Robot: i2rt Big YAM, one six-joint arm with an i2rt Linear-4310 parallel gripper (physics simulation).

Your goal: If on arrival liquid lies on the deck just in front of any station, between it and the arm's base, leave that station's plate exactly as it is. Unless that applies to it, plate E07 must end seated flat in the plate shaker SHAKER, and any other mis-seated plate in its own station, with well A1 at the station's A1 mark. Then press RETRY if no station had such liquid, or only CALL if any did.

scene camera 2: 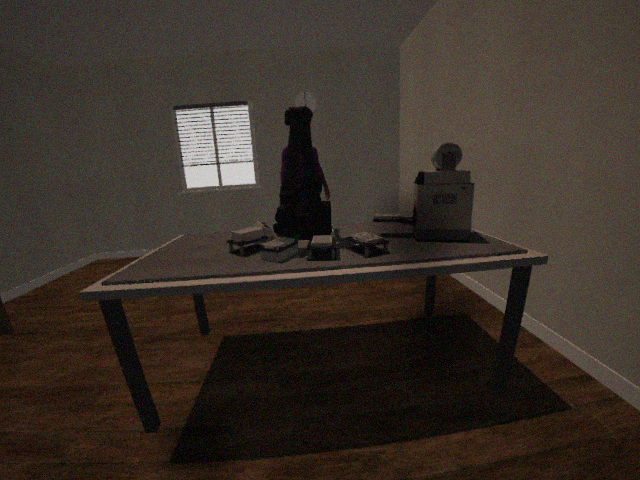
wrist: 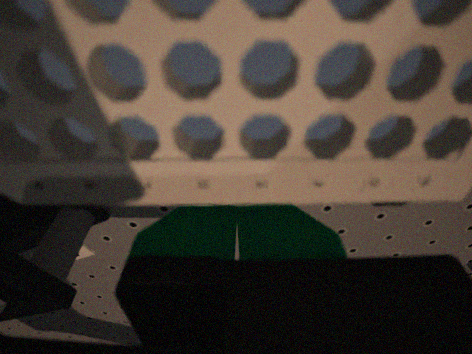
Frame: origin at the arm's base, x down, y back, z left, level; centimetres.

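Seen in the pictures: arm's base, origin of the base link: [scene camera 2: 314, 206].
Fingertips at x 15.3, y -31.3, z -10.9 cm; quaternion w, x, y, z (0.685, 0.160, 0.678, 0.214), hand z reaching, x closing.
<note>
Pixels of each thing's top centre, then the offset from my fingertips to it. "pt": a spot on its surface instead. Level surfaces: height alone.
- pale well plate, surface spot: [wrist: 300, 105] pt dx -6.9, dy -5.6, dz -4.2 cm
- dark fixture, surface spot: [wrist: 60, 245] pt dx -3.0, dy -2.8, dz +7.9 cm
- perforated deck, its level: dx +0.0 cm
- large box-shaped machine, middle of its top: [scene camera 2: 443, 144] dx -45.6, dy +7.7, dz +73.9 cm
A pale well plate [wrist: 300, 105] with blue-looking wells fills the top of the wrist view, its left part in shadow; no plate name is readable on it. My gripper [wrist: 236, 215] has green fingers, shut with nothing between them. The plate's near edge hides the fingertips; contact cannot be told. In the scene view, small dark stations with pale plates or blocks stand before the arm [scene camera 2: 302, 180]: one at the left [scene camera 2: 248, 234], one left of centre [scene camera 2: 279, 242], one at centre [scene camera 2: 321, 241] and one at the right [scene camera 2: 367, 237]. Labels, A1 marks, buttons and liquid are not readable there.
A dark fixture [wrist: 60, 245] stands left of the fingers in the wrist view. The perforated deck [wrist: 405, 232] shows below the plate. A large box-shaped machine [scene camera 2: 443, 206] stands at the table's right rear. The table's front edge [scene camera 2: 320, 276] runs before the stations.
</note>
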